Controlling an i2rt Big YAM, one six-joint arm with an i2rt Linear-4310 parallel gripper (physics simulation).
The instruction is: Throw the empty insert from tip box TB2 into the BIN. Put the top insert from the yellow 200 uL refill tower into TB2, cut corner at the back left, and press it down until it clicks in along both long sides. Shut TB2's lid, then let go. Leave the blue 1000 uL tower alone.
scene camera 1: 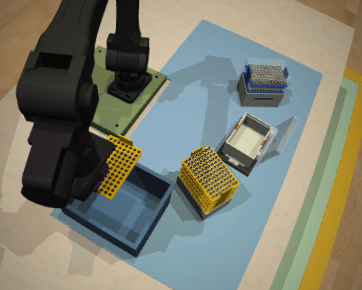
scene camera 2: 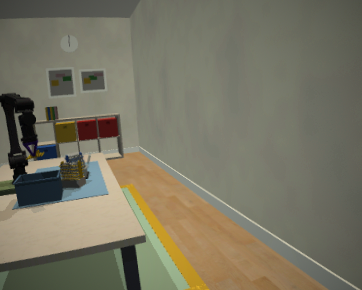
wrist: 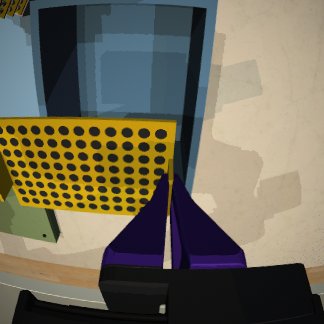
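My gripper [wrist: 168, 180] is shut on the short edge of the empty yellow insert [wrist: 90, 165] [scene camera 1: 119, 167], which has open holes and is held above the blue bin [scene camera 1: 165, 200] [scene camera 2: 39, 192] [wrist: 210, 65], over its side nearest the arm base. In scene camera 1 the arm hides the fingertips' hold. Tip box TB2 [scene camera 1: 247, 141] stands on the mat with its inside bare and its clear lid [scene camera 1: 287, 136] open to the right. The yellow 200 uL refill tower [scene camera 1: 210, 175] [scene camera 2: 72, 171] stands between the bin and TB2, stacked with tip-filled inserts.
The blue 1000 uL tower [scene camera 1: 263, 85] stands beyond TB2 on the blue mat [scene camera 1: 185, 115]. The green base plate [scene camera 1: 107, 112] [wrist: 30, 220] of the arm lies left of the mat. Part of the yellow tower [wrist: 12, 7] shows at the wrist view's top left corner.
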